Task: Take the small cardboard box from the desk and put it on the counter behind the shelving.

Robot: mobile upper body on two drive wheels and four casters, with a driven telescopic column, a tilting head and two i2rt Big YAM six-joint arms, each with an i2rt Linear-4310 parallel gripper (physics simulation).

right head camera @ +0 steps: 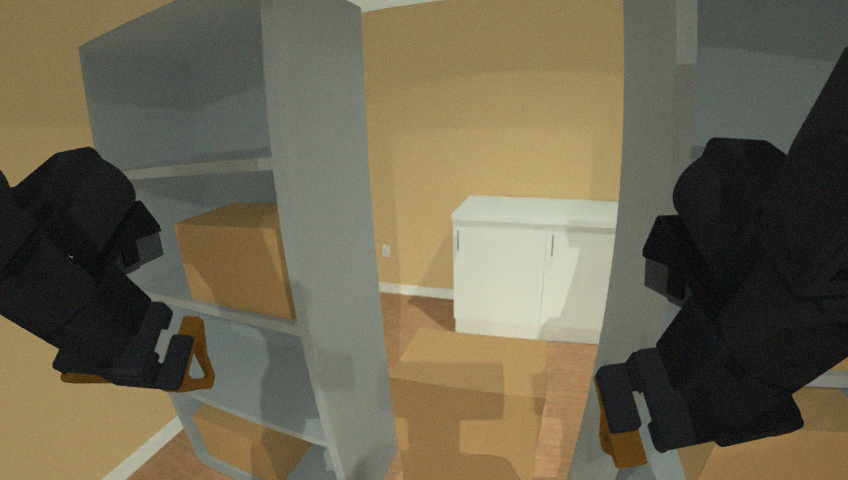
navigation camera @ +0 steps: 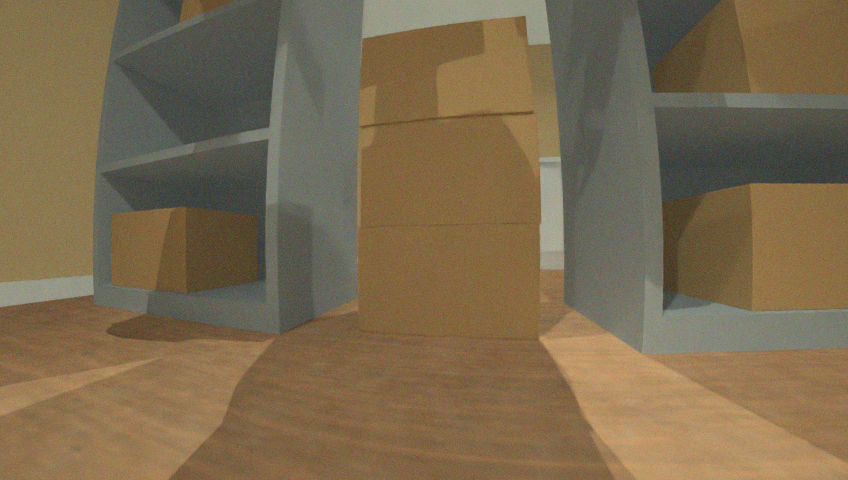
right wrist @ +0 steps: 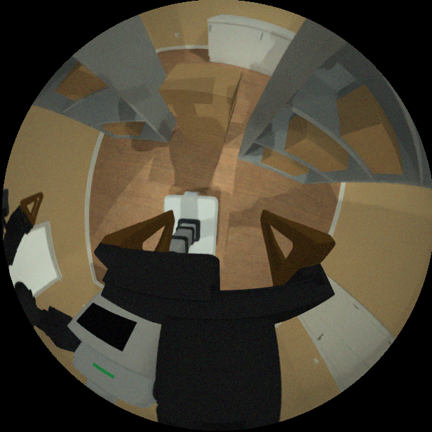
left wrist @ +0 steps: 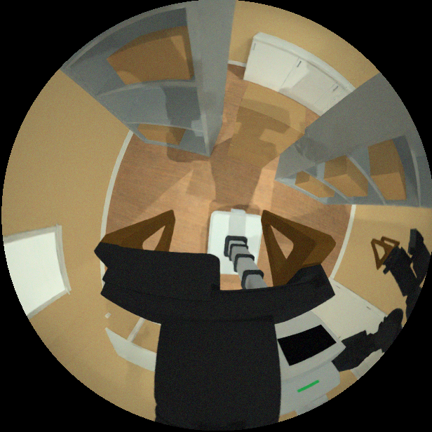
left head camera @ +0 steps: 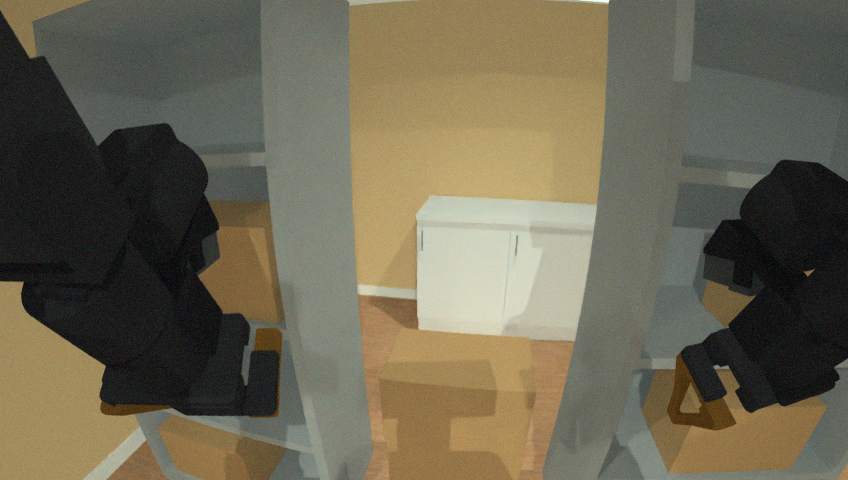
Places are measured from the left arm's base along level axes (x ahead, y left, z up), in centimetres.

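Pixels of known places: left gripper, fingertip midpoint: [right head camera: 173,379] [left head camera: 226,399]; right gripper, fingertip midpoint: [right head camera: 655,434] [left head camera: 708,406].
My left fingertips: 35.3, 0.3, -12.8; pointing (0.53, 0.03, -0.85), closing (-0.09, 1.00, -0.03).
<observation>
Behind a point stands the place of what it marks, as x, y, z.
The counter, a low white cabinet with a flat top [left head camera: 511,209] @[257.6, -86.6, -50.0] [right head camera: 538,209] @[255.6, -79.1, -49.9] [left wrist: 272,67] [right wrist: 240,45], stands against the far wall, seen through the gap between two grey shelving units. The small cardboard box and the top of the desk cannot be made out in these views. My left gripper [left wrist: 217,214] is open and empty, its two brown fingers wide apart; it is raised in front of the left shelving unit [left head camera: 309,178] @[107.7, 9.2, -4.7] [right head camera: 321,178] @[108.8, 9.0, -4.3]. My right gripper [right wrist: 217,214] is open and empty too, raised in front of the right shelving unit [left head camera: 633,178] @[92.8, -70.9, -1.7] [navigation camera: 601,178] @[92.7, -70.9, -101.8].
A stack of large cardboard boxes [left head camera: 458,356] @[107.9, -31.3, -59.9] [right head camera: 470,362] @[105.6, -30.9, -59.9] [right wrist: 200,110] [navigation camera: 449,172] @[93.4, -30.6, -101.1] stands on the floor in the gap, with a narrow strip of floor at its right. More boxes lie on the shelves. A window [left wrist: 35,270] is at the left.
</observation>
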